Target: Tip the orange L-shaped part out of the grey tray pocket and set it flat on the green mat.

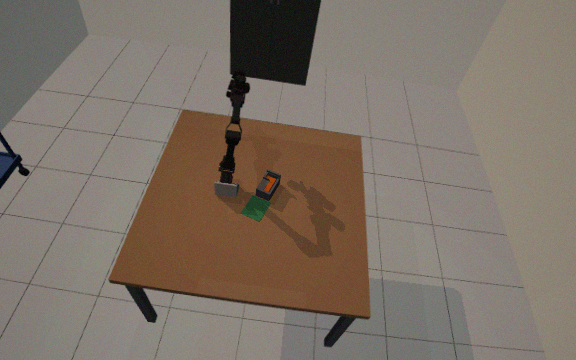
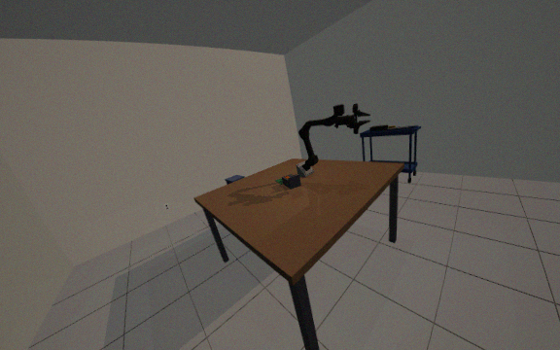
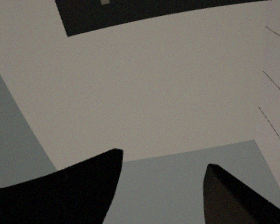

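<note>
My gripper tip is now 280 mm short of the orange L-shaped part, 520 mm to the left of it and 360 mm above it. Also, from my gripper tip: green mat (220 mm ahead, 670 mm to the right, 420 mm below).
</note>
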